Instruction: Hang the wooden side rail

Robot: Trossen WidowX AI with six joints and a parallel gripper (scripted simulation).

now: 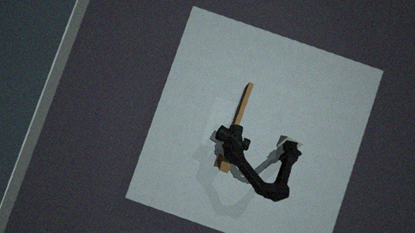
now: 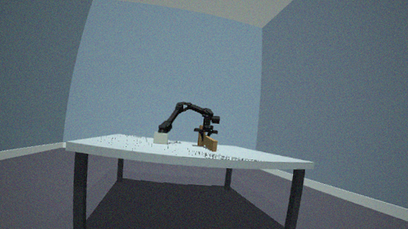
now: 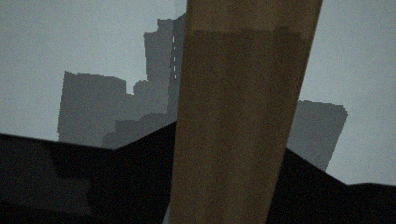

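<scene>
Right now my gripper tip is 14 cm to the right of the headboard post, 4 cm below it and 2 cm short of it.
</scene>
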